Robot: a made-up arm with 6 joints.
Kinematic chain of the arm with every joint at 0, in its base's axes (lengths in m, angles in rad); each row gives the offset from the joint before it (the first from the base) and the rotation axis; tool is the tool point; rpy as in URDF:
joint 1: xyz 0 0 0.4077 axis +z
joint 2: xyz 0 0 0 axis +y
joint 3: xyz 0.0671 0 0.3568 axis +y
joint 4: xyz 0.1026 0 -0.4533 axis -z
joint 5: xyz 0 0 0 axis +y
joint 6: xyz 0.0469 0 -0.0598 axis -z
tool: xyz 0 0 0 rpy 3.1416 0 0
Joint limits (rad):
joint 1: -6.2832..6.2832
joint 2: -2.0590..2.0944
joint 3: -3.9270..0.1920
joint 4: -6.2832..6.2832
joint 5: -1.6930..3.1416
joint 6: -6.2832..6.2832
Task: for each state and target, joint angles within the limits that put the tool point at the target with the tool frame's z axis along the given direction. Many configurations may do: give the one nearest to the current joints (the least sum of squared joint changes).
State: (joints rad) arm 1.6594 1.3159 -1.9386 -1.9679 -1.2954 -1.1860
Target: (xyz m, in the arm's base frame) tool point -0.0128 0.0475 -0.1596 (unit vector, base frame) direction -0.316 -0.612 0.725
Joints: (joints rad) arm 1.5173 2.0925 -1.3603 -2.8527 -1.6905 -1.1860
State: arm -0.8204 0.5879 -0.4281 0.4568 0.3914 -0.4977
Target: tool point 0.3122 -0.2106 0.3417 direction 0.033 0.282 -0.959
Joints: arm -0.5919 -0.0591 -0.4071 0.4323 0.6465 -0.4977
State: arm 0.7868 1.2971 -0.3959 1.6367 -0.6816 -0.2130
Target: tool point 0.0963 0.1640 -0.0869 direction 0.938 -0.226 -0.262
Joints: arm 1.4131 1.6453 -0.9825 1.4657 -1.3148 -0.2130
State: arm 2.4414 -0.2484 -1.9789 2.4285 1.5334 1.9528
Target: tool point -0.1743 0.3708 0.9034 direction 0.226 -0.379 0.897
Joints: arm 2.0187 -0.3698 -1.1177 3.1877 2.1092 1.9528
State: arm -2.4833 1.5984 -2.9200 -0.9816 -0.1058 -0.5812
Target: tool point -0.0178 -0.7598 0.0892 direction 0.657 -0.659 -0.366
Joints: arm -1.6916 1.5645 -2.3127 -1.3393 -0.8506 -0.5812
